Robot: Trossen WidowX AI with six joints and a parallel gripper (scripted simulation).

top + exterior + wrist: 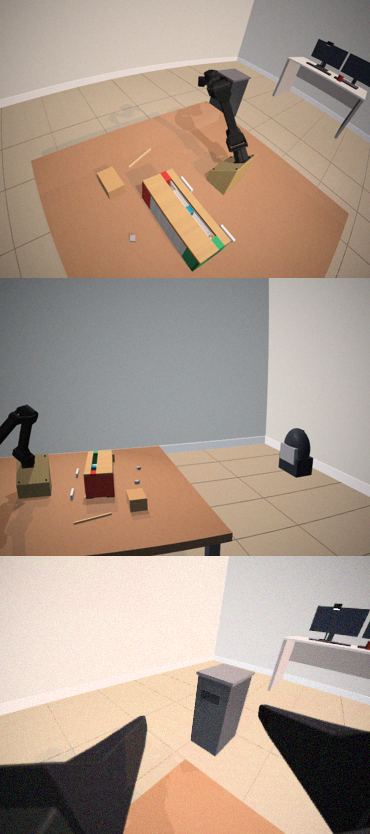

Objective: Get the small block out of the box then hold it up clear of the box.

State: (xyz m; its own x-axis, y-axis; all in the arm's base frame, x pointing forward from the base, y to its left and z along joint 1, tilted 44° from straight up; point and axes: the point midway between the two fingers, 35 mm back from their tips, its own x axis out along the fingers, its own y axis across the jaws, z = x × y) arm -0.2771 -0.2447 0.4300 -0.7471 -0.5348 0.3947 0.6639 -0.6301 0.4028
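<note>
The cyan block lies 65 cm ahead of my gripper tip, 51 cm to the left of it and 21 cm below it. Also, from my gripper tip: tan block 81 cm ahead, 26 cm below, 18 cm to the left; thin wooden stick 60 cm ahead, 29 cm below, 11 cm to the left; box 64 cm ahead, 51 cm to the left, 23 cm below.
</note>
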